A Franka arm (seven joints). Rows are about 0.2 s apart.
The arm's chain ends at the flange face. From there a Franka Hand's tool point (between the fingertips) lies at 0.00 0.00 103.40 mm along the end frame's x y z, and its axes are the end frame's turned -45 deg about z.
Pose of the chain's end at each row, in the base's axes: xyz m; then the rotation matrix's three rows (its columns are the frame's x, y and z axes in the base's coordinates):
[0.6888 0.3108 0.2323], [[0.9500 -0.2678 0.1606], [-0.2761 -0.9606 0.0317], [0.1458 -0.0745 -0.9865]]
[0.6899 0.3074 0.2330], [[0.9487 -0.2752 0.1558], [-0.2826 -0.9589 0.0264], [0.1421 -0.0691 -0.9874]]
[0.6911 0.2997 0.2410], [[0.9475 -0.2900 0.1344], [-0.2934 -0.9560 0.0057], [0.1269 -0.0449 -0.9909]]
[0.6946 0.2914 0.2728], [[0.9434 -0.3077 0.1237], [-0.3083 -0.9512 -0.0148], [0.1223 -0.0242 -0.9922]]
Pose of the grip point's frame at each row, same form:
[0.7054 0.3141 0.1303], [[0.8611 0.4824 0.1606], [0.4840 -0.8745 0.0317], [0.1558 0.0504 -0.9865]]
[0.7060 0.3101 0.1309], [[0.8654 0.4762 0.1558], [0.4782 -0.8779 0.0264], [0.1493 0.0516 -0.9874]]
[0.7050 0.3003 0.1385], [[0.8750 0.4649 0.1344], [0.4685 -0.8835 0.0057], [0.1215 0.0580 -0.9909]]
[0.7074 0.2899 0.1702], [[0.8847 0.4495 0.1237], [0.4546 -0.8906 -0.0148], [0.1036 0.0694 -0.9922]]

